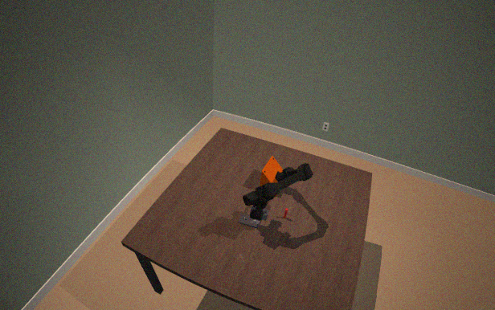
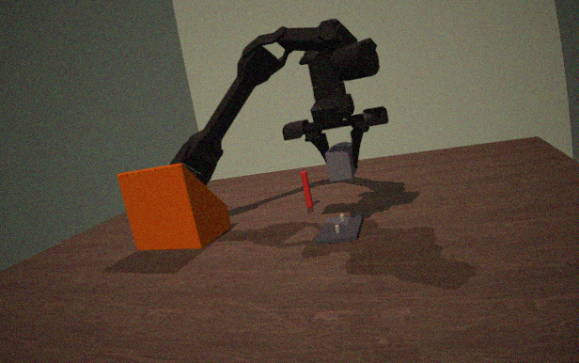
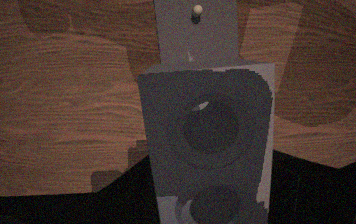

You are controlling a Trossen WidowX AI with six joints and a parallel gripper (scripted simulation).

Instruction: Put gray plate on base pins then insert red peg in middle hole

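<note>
Right now my gripper tip is 130 mm to the right of the red peg, 120 mm past it and 60 mm above it. Round my gripper tip: gray plate (30 mm above).
</note>
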